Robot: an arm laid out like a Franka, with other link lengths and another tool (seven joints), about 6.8 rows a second.
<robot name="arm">
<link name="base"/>
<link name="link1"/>
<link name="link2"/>
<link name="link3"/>
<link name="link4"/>
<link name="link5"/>
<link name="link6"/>
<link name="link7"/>
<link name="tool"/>
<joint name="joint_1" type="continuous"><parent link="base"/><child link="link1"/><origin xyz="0 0 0.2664"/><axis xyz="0 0 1"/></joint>
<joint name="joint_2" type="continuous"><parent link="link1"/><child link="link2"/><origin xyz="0 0 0"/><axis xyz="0 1 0"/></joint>
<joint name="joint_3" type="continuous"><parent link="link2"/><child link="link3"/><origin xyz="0 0 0.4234"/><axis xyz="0 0 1"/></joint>
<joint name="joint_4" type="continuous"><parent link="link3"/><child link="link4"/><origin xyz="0.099 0 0"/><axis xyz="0 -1 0"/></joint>
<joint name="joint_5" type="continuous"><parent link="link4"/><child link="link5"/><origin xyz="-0.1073 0 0.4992"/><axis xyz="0 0 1"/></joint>
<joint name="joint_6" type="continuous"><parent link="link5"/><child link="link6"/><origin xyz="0 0 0"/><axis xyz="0 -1 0"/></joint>
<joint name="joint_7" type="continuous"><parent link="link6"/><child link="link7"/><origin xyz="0.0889 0 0"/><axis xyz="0 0 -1"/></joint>
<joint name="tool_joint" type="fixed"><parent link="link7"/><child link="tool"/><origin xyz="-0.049 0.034 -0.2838" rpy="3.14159 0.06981 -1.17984"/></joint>
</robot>
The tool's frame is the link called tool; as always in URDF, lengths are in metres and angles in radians. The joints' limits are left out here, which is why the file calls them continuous.
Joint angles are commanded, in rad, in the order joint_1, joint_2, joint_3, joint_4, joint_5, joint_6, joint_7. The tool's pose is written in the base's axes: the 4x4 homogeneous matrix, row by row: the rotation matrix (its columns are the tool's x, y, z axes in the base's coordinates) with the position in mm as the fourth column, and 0 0 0 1 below. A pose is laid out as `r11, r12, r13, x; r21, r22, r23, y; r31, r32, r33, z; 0, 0, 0, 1`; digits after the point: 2 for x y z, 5 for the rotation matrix.
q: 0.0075 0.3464 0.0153 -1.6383 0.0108 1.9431 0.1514
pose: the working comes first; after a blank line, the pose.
Where each joint sits with the arm in this pose, in the base's axes (m; each line is computed from the numbers above, not from the rounded line before):
joint_1: 0.0000 0.0000 0.2664
joint_2: 0.0000 0.0000 0.2664
joint_3: 0.1437 0.0011 0.6647
joint_4: 0.2368 0.0033 0.6310
joint_5: 0.7369 0.0148 0.5285
joint_6: 0.7369 0.0148 0.5285
joint_7: 0.8257 0.0164 0.5248
the tool: 0.7699 0.0607 0.2437

0.25053, -0.96628, -0.05948, 769.86; -0.96352, -0.25485, 0.08174, 60.66; -0.09414, 0.03683, -0.99488, 243.73; 0, 0, 0, 1
